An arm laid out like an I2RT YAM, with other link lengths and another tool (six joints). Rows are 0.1 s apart.
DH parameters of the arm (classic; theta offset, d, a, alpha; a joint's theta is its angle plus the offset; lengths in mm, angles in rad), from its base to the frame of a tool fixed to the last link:
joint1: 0 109.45 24.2 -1.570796
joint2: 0 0 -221.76 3.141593
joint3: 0.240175 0 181.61 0
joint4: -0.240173 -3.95 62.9 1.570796
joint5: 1.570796 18.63 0 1.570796
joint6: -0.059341 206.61 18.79 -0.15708
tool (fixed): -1.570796 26.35 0 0
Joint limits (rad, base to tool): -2.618..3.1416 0..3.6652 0..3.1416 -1.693..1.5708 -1.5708..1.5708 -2.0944..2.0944
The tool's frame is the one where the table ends.
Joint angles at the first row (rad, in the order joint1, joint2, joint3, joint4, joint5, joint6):
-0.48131, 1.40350, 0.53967, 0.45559, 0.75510, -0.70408
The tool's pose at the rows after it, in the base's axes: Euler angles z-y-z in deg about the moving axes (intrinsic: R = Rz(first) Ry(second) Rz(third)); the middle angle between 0 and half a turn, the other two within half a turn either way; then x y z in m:
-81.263, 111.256, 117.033, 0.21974, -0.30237, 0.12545
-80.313, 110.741, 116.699, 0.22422, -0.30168, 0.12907
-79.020, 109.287, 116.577, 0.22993, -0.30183, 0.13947
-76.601, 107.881, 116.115, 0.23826, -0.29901, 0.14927
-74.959, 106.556, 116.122, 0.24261, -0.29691, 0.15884
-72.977, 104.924, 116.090, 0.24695, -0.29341, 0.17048
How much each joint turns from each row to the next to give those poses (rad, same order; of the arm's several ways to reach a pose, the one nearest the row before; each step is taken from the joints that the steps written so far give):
-0.00009, -0.00156, -0.00276, 0.00018, -0.00747, -0.00080
0.00220, -0.00444, 0.00278, 0.00851, -0.01107, -0.02179
-0.00036, -0.01504, 0.00664, 0.01772, -0.01425, -0.03815
0.00081, -0.02458, -0.00314, 0.01974, -0.03378, -0.04842
-0.00151, -0.02687, -0.00313, 0.01198, -0.02383, -0.03233
-0.00135, -0.03733, -0.00614, 0.01046, -0.02958, -0.03702

